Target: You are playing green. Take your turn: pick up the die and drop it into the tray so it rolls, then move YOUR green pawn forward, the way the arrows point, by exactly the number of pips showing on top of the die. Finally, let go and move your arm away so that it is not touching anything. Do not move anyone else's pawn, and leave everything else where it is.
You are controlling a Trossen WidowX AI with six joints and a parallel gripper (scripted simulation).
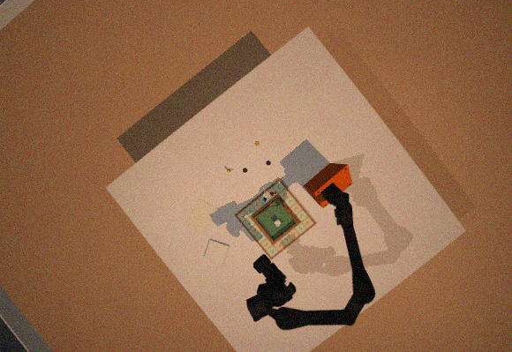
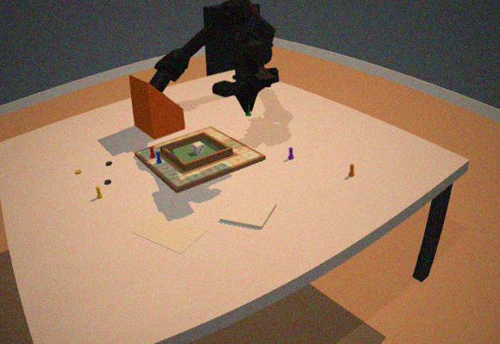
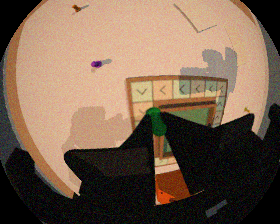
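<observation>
The white die is 120 mm below my gripper tip, 120 mm behind it and 90 mm to the right of it. Also, from my gripper tip: blue pawn 210 mm to the right, 150 mm behind, 120 mm below; green pawn 10 mm above; purple pawn 130 mm below, 90 mm to the left, 70 mm ahead.
</observation>
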